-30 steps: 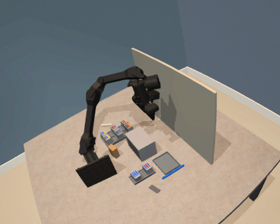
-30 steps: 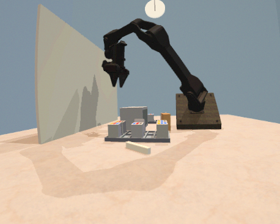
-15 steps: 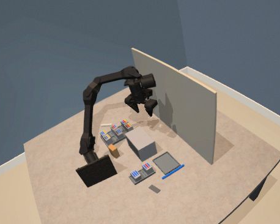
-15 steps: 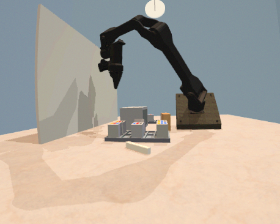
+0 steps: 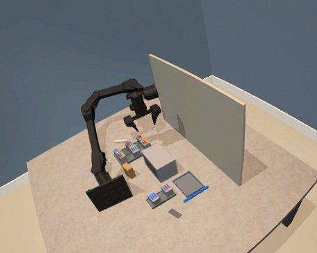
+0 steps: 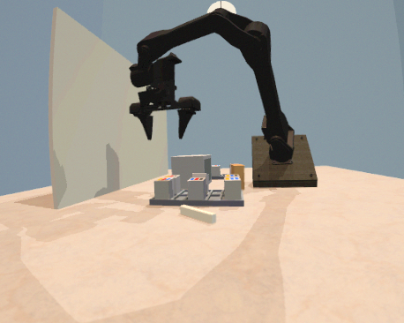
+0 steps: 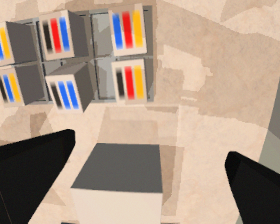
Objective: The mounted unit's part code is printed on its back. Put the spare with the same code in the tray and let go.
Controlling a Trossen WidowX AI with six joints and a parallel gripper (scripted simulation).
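Right now the grey spare block is 110 mm below my gripper tip, 20 mm to the left of it and 20 mm behind it. Also, from my gripper tip: beige panel: 190 mm ahead, 170 mm to the right, 80 mm above; then grey mounted unit: 150 mm to the right, 100 mm below, 40 mm behind; then grey tray: 340 mm to the right, 140 mm below, 10 mm ahead.
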